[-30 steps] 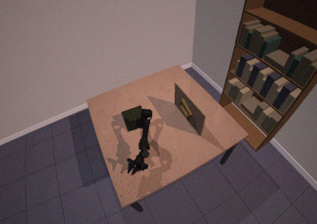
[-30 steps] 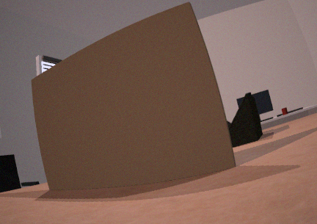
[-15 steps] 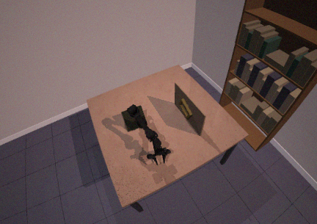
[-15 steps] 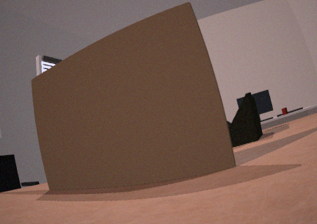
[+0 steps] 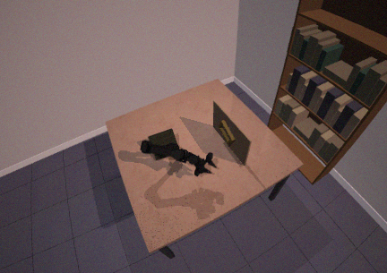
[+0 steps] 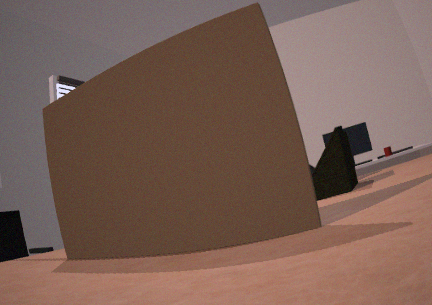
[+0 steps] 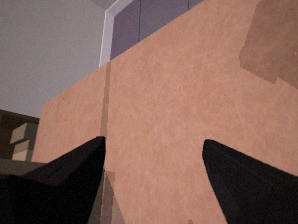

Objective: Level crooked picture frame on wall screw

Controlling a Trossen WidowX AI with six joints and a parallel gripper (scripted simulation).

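My gripper tip is 23 cm short of the picture frame, 26 cm to the right of it and 1 cm below it. Round my gripper tip: wall panel (24 cm ahead, 25 cm to the left).
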